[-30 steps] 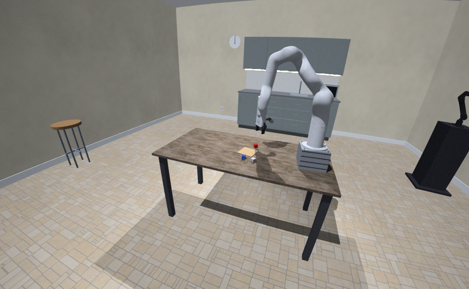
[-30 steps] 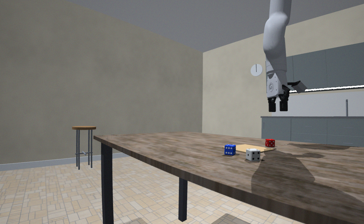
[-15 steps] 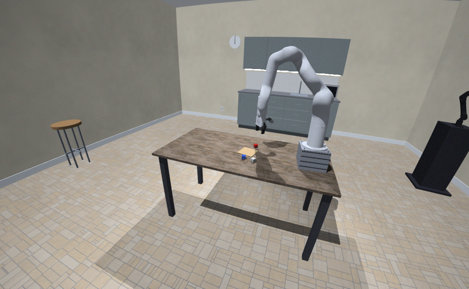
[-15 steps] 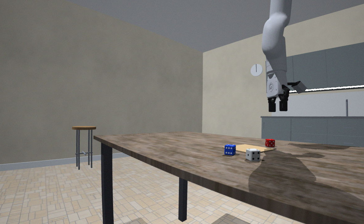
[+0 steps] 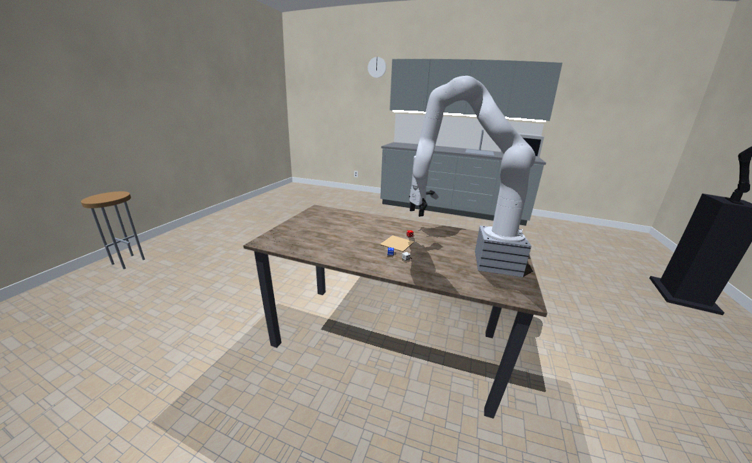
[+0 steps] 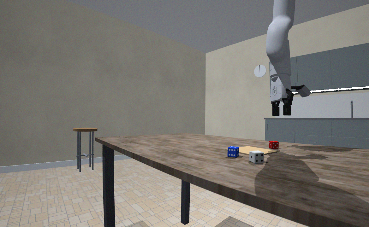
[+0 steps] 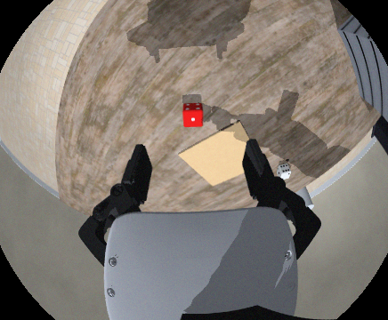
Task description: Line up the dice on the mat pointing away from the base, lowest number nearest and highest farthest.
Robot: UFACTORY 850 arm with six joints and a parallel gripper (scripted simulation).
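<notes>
Right now my hand is 13 cm above the red die, 2 cm to the right of it and 2 cm short of it. Round my hand: tan mat: 15 cm to the left, 15 cm below, 5 cm ahead; blue die: 28 cm to the left, 13 cm below, 3 cm ahead; white die: 29 cm to the left, 13 cm below, 6 cm behind.
</notes>
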